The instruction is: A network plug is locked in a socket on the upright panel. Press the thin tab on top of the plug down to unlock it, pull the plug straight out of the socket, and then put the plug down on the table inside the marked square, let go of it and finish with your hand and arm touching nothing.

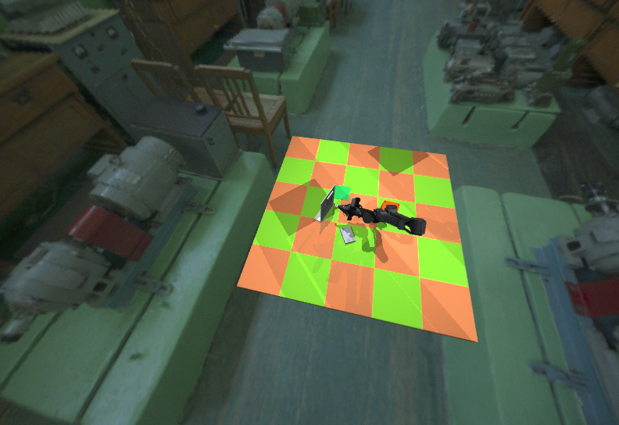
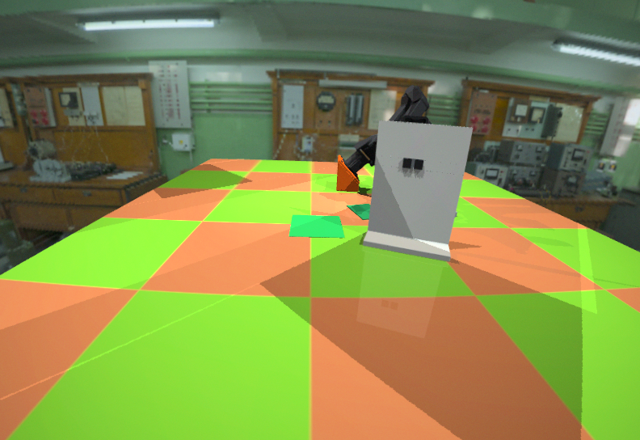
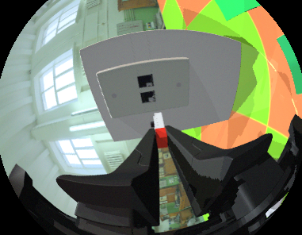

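My gripper tip is 2 cm past the marked square, 22 cm to the left of it and 16 cm above it. From my gripper tip the other things lie so: network plug right at my gripper tip; then upright grey panel 7 cm ahead, 4 cm to the right, 6 cm below.
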